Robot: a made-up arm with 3 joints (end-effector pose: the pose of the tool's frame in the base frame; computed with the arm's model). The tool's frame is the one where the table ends. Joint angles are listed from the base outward.
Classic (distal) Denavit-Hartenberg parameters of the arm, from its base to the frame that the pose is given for. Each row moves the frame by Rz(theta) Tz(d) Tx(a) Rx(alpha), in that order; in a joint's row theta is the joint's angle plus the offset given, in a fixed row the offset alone. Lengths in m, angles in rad.
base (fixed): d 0; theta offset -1.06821; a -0.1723; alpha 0
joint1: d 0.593; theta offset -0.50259; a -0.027; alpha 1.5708
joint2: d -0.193; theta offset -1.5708; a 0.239; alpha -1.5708
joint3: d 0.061; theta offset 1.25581; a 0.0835; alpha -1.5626
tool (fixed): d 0.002; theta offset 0.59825; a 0; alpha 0
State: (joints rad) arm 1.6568 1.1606 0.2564
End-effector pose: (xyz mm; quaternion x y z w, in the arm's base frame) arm 111.6 445.3 552.5 -0.4824 -0.2539 0.7502 0.3741
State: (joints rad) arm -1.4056 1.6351 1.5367
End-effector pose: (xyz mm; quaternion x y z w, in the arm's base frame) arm -173.7 -86.8 664.2 -0.6497 0.2911 0.1652 0.6825
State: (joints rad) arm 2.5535 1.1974 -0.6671
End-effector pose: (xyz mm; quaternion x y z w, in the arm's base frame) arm -127.4 518.8 537.7 -0.5982 -0.1925 0.7318 0.2636
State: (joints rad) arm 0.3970 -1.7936 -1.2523
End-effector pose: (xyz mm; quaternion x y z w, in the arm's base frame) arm -40.2 553.9 604.8 0.5969 0.3848 0.6930 0.1241
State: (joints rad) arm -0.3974 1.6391 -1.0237
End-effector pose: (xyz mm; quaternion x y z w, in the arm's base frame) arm 3.0 -197.3 675.7 -0.3003 0.6431 -0.3990 0.5805
